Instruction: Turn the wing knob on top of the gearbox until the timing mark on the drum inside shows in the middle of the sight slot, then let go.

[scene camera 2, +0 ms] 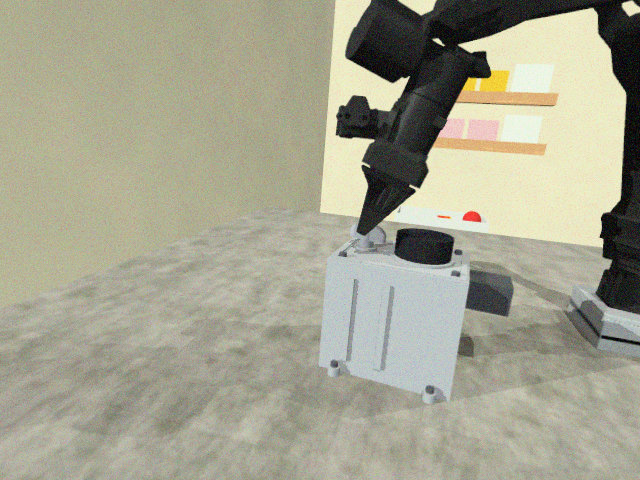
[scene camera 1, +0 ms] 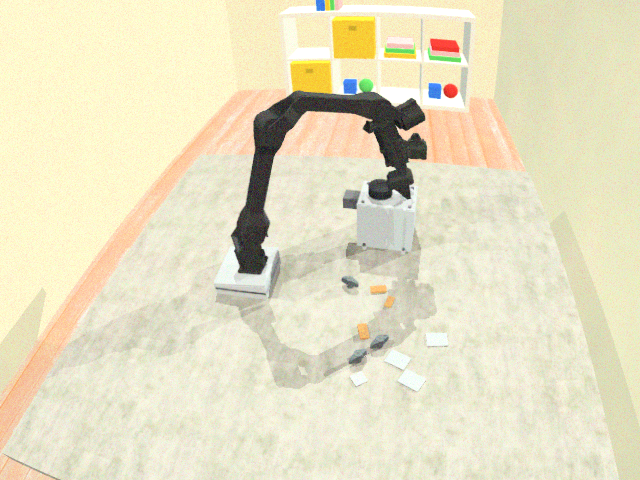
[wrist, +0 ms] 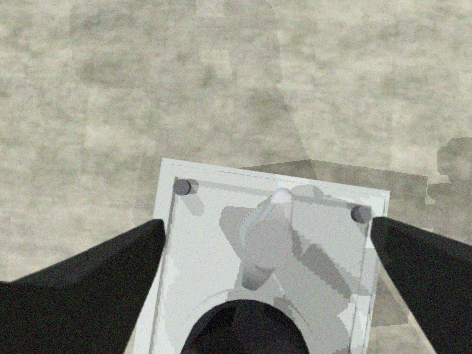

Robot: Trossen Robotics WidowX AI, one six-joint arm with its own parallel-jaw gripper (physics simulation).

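Frame: origin at the arm's base, x left, y up, z ahead, level; centimetres.
Where they show: gripper, between the fingertips: [scene camera 2: 363, 227] [scene camera 1: 407, 188] [wrist: 267, 228]; arm's base, origin of its link: [scene camera 2: 626, 305] [scene camera 1: 253, 264].
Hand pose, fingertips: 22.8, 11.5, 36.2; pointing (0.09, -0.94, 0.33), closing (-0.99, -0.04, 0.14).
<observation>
Each offset is from my fingertips to the top centre of the thing, as dx, dy, dz. "pt": to the spot under its first point.
The light grey gearbox {+0.1, +0.8, -7.3} [scene camera 1: 383, 224] [scene camera 2: 413, 330] [wrist: 200, 245] stands upright on the mat. Its pale wing knob {-0.1, +0.8, -0.6} [scene camera 2: 377, 235] [wrist: 267, 240] is on the top, beside a round black cap {pt -2.4, +0.1, -7.3} [scene camera 1: 379, 190] [scene camera 2: 423, 246] [wrist: 245, 332]. In the wrist view the wings run from upper right to lower left. My gripper [scene camera 2: 363, 229] [wrist: 267, 228] is open and low over the knob, one finger on each side, with gaps between fingers and knob in the wrist view. In scene camera 1 the arm's end mostly hides the knob. I cannot make out the sight slot, drum or timing mark.
A dark grey block {pt -1.8, -3.9, -14.7} [scene camera 1: 351, 199] [scene camera 2: 490, 292] sticks out of the gearbox's side. Orange tiles {-21.6, -15.7, -4.7} [scene camera 1: 378, 289], dark grey pieces {-21.3, -13.5, -11.8} [scene camera 1: 349, 281] and white cards {-35.1, -16.1, +10.8} [scene camera 1: 436, 339] lie on the mat. A white shelf unit [scene camera 1: 377, 12] stands at the back.
</observation>
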